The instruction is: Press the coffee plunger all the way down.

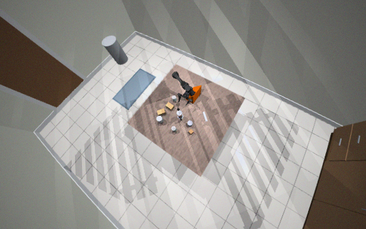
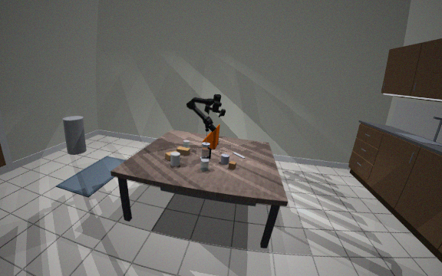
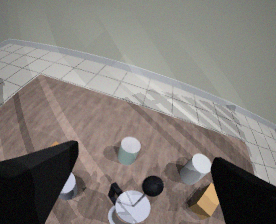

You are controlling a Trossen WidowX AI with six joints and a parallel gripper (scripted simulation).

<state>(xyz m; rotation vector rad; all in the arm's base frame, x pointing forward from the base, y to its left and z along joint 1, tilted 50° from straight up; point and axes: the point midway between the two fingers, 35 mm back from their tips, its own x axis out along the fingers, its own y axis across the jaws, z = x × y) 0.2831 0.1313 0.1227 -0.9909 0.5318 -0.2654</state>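
The coffee press is 50 mm ahead of my gripper tip, 30 mm to the right of it and 260 mm below it.
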